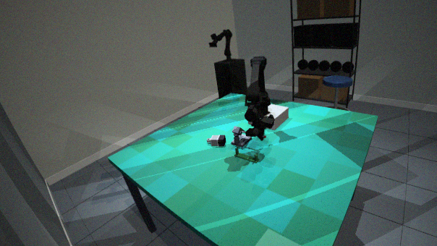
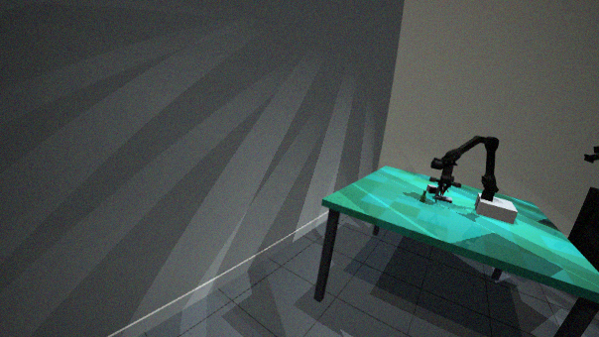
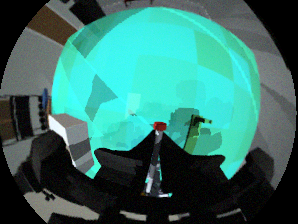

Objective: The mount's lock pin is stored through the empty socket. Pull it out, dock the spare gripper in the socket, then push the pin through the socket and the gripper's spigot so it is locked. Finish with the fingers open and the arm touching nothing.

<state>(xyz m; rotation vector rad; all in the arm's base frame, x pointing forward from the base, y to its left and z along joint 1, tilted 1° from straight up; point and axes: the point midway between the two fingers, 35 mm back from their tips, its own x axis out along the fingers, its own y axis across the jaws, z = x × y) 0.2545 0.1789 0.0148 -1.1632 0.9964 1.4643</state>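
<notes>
My gripper tip is 11 cm short of the olive mount, 2 cm to the left of it and 4 cm above it. From my gripper tip the other things lie so: spare gripper: 11 cm ahead, 27 cm to the right, 4 cm below; then grey mount: 2 cm ahead, 16 cm to the right, 1 cm below.
</notes>
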